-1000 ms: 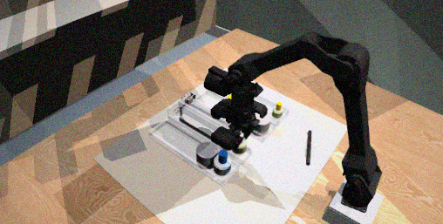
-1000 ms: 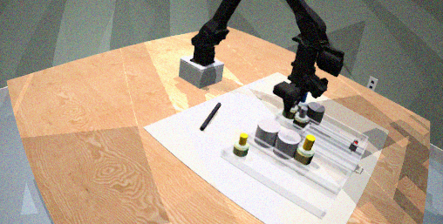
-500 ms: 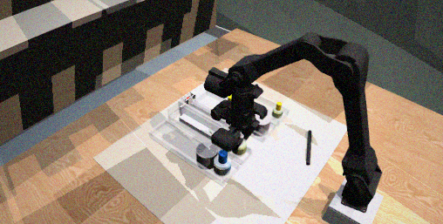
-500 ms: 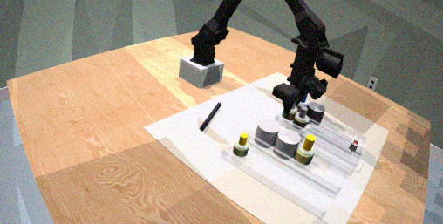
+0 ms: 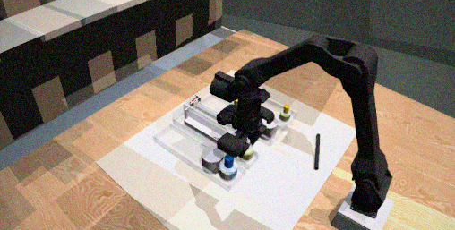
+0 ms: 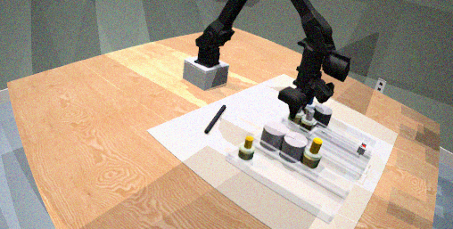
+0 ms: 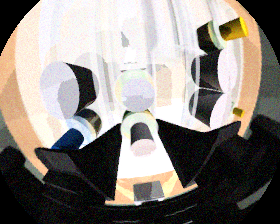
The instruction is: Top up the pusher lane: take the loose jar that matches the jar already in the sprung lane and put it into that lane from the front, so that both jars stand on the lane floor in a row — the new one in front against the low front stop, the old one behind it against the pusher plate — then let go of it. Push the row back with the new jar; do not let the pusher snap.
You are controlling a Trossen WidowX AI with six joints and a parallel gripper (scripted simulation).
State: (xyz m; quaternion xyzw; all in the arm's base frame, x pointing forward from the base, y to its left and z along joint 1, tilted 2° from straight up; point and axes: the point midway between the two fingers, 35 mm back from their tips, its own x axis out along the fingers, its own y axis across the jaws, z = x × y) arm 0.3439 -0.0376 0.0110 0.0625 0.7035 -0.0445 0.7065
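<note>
My gripper tip is now 140 mm short of the clear rack, 40 mm to the left of it and 20 mm above it. From my gripper tip the other things lie so: black pen: 180 mm behind, 130 mm to the right, 30 mm below.
</note>
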